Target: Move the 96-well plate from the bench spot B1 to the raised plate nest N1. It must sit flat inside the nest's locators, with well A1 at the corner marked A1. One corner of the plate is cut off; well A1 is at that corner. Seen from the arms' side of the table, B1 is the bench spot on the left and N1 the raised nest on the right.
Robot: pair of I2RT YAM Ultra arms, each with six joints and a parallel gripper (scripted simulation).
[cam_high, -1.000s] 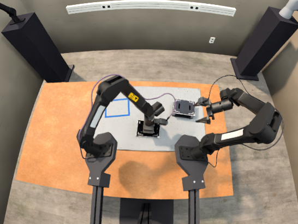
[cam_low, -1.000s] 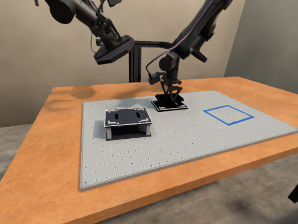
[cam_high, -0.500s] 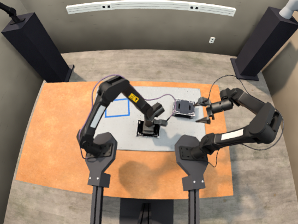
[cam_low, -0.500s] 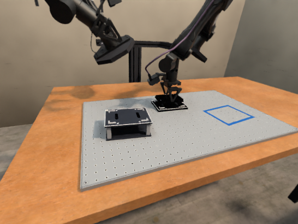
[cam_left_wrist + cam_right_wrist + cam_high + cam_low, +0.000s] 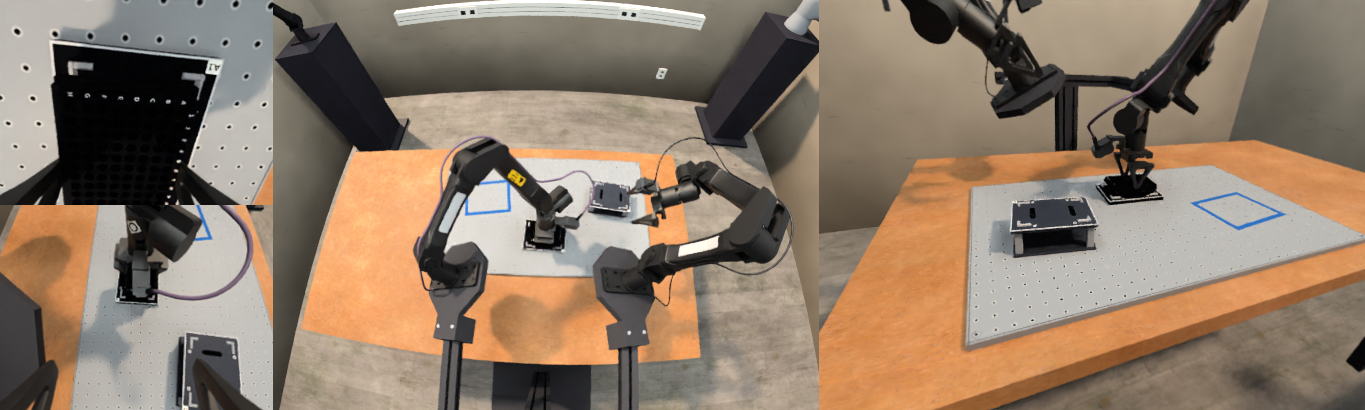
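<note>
Now: right hand 10 mm short of the black 96-well plate, 260 mm to the right of it and 280 mm above it.
</note>
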